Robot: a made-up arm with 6 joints. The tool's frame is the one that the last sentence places. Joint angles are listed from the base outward.
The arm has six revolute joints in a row. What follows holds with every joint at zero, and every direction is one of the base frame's.
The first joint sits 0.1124 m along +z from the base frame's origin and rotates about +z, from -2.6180 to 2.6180 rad.
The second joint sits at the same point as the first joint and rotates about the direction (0.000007, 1, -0.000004), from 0.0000 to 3.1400 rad.
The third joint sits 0.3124 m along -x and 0.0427 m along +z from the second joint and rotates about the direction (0.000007, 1, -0.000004), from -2.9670 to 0.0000 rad.
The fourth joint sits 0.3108 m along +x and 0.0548 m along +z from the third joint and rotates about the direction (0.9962, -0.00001, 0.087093), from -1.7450 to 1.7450 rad.
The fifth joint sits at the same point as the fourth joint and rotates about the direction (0.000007, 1, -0.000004), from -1.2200 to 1.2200 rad.
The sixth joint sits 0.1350 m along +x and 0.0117 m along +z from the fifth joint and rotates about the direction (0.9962, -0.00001, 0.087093), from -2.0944 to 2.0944 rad.
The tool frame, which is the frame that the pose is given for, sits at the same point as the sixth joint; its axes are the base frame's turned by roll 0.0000, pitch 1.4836 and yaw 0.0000 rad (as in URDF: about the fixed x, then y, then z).
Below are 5 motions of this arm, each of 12 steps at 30 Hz.
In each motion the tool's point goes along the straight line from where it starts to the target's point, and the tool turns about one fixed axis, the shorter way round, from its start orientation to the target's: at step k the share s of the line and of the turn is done. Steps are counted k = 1, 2, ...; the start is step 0. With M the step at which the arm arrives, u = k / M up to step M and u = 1 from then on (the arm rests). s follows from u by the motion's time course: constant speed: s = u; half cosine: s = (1 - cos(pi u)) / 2; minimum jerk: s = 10 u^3 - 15 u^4 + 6 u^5.
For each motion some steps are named. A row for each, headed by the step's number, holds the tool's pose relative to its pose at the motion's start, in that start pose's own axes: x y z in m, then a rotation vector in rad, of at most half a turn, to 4 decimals.
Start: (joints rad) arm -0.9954 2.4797 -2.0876 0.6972 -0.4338 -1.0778
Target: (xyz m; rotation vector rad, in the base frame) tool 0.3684 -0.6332 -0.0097 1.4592 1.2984 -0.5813
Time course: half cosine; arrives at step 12
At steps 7, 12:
7: 0.1234 0.0593 0.0074 0.0046 0.2421 0.5157
12: 0.1961 0.0943 0.0118 0.0073 0.3846 0.8194

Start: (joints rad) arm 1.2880 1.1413 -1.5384 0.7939 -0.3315 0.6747
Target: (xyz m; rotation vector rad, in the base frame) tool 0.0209 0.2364 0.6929 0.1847 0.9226 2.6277
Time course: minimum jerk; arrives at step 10
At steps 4, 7, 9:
4: 0.0207 0.0163 -0.0108 -0.0602 0.0485 0.0282
7: 0.0546 0.0429 -0.0284 -0.1588 0.1280 0.0744
9: 0.0647 0.0509 -0.0337 -0.1881 0.1516 0.0882

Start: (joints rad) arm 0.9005 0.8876 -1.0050 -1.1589 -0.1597 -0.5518
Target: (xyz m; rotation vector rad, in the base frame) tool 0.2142 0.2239 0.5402 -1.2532 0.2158 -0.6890
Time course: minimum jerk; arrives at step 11
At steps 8, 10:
8: 0.0498 -0.0109 0.0354 0.0453 0.0516 -0.0582
10: 0.0568 -0.0124 0.0403 0.0516 0.0589 -0.0663

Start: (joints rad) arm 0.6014 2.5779 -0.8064 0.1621 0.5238 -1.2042
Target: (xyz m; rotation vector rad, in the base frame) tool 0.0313 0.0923 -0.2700 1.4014 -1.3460 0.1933
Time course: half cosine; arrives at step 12
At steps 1, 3, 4, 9, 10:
1: -0.0002 0.0010 0.0025 -0.0035 0.0110 0.0033
3: -0.0014 0.0083 0.0214 -0.0297 0.0948 0.0286
4: -0.0023 0.0142 0.0366 -0.0506 0.1619 0.0488
9: -0.0080 0.0484 0.1249 -0.1729 0.5528 0.1665
10: -0.0087 0.0529 0.1365 -0.1890 0.6042 0.1820

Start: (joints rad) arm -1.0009 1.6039 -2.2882 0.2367 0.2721 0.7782
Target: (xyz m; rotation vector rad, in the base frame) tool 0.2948 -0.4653 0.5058 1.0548 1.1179 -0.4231
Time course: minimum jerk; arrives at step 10
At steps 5, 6, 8, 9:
5: 0.0684 -0.1213 0.0215 0.1879 0.1413 -0.2486
6: 0.0934 -0.1656 0.0294 0.2565 0.1929 -0.3394
8: 0.1289 -0.2285 0.0406 0.3541 0.2662 -0.4685
9: 0.1356 -0.2405 0.0427 0.3726 0.2801 -0.4930

